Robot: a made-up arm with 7 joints. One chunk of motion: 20 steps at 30 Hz.
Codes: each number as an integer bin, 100 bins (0 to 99) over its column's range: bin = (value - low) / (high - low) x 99, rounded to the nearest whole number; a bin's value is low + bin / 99 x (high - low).
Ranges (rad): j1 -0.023..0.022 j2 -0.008..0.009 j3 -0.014..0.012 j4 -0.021..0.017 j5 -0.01..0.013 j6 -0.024..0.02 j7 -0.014..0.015
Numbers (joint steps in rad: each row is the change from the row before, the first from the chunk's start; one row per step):
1: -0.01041 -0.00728 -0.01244 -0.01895 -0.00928 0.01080 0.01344
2: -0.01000 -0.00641 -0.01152 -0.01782 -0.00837 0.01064 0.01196
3: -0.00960 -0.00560 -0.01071 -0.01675 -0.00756 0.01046 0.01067
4: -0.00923 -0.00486 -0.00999 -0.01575 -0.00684 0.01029 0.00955
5: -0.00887 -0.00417 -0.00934 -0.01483 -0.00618 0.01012 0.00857
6: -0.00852 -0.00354 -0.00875 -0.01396 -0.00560 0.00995 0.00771
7: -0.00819 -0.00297 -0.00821 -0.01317 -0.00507 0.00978 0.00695
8: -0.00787 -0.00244 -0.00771 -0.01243 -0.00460 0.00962 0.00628
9: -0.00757 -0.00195 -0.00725 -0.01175 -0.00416 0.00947 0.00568
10: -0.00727 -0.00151 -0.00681 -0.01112 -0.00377 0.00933 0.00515
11: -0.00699 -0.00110 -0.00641 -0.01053 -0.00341 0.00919 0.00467
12: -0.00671 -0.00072 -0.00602 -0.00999 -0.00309 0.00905 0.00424
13: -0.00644 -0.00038 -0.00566 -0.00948 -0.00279 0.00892 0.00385
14: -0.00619 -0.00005 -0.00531 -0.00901 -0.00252 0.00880 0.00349
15: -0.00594 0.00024 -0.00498 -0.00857 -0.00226 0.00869 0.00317
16: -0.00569 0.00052 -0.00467 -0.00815 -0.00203 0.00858 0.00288
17: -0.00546 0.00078 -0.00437 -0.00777 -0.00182 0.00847 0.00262
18: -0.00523 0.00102 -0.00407 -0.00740 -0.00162 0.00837 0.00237
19: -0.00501 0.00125 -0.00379 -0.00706 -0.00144 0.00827 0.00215
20: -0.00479 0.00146 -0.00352 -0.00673 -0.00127 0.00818 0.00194
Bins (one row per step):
1: 28 4 6 5 3 78 94
2: 29 9 9 8 7 78 89
3: 29 14 13 11 11 78 84
4: 30 18 15 14 14 77 80
5: 31 22 18 16 16 77 77
6: 32 26 20 18 19 76 74
7: 33 29 22 20 21 76 72
8: 33 32 24 22 23 76 69
9: 34 35 26 24 25 75 67
10: 35 38 27 26 27 75 65
11: 35 40 29 27 28 75 64
12: 36 42 30 29 30 74 62
13: 36 44 32 30 31 74 61
14: 37 46 33 31 32 74 60
15: 38 48 34 32 33 74 59
16: 38 50 36 33 34 73 58
17: 39 51 37 34 35 73 57
18: 39 53 38 35 36 73 56
19: 40 54 39 36 37 73 55
20: 40 55 40 37 38 72 54

